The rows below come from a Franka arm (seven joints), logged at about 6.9 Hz.
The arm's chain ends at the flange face. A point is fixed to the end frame.
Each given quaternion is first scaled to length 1.
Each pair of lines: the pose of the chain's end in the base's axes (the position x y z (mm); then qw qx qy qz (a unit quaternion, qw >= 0)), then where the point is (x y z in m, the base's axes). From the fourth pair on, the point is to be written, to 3 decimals.
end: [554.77 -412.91 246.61 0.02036 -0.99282 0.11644 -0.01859]
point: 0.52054 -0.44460 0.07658
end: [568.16 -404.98 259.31 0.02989 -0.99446 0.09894 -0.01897]
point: 0.53564 -0.43476 0.08860
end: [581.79 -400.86 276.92 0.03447 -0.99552 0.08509 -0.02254]
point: 0.55159 -0.43018 0.10571
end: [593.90 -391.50 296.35 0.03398 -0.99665 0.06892 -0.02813]
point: 0.567 -0.422 0.125
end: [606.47 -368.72 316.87 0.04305 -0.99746 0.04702 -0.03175]
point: 0.582 -0.398 0.145
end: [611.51 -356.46 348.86 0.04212 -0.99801 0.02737 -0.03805]
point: 0.591 -0.387 0.176
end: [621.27 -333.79 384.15 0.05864 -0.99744 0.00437 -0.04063]
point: 0.603 -0.360 0.211
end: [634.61 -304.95 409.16 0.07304 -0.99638 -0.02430 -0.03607]
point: 0.617 -0.327 0.235
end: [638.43 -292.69 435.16 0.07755 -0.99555 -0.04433 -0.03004]
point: 0.620 -0.315 0.261
